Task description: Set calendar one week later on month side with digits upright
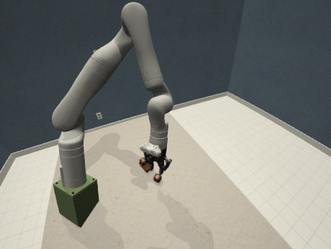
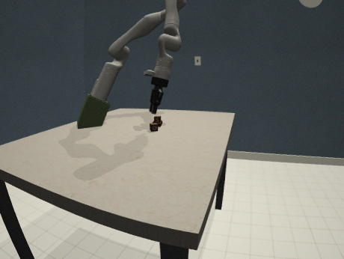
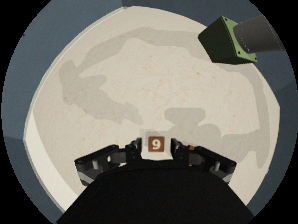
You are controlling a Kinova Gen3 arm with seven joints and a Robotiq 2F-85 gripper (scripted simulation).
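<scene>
Now: hand 8 cm above the brown digit cube. The rest, counted from my hand: brown calendar tray: 11 cm to the left, 9 cm below, 4 cm behind.
</scene>
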